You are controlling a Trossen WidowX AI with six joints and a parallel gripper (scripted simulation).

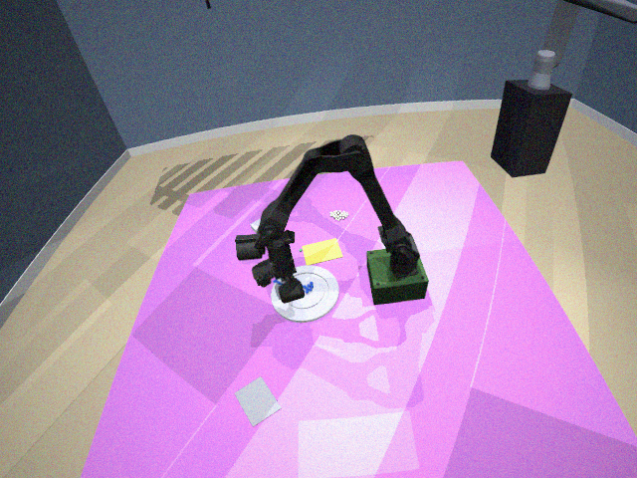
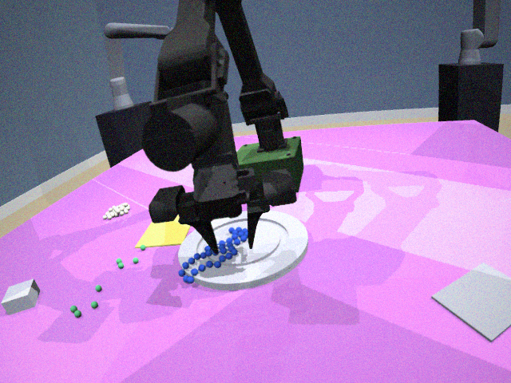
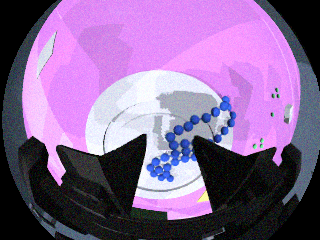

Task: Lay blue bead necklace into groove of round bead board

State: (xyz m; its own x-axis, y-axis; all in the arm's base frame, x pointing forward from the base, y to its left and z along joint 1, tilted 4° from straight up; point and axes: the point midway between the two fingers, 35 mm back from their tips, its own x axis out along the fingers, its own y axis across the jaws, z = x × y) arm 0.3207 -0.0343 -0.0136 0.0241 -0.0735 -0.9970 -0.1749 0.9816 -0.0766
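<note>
Right now my gripper tip is 4 cm past the round white bead board and 1 cm above it. From my gripper tip the other things lie so: yellow sheet: 15 cm to the right, 11 cm behind, 2 cm below; then grey tile: 31 cm to the left, 10 cm ahead, 2 cm below; then cube: 32 cm to the right, 11 cm ahead, 1 cm below.
</note>
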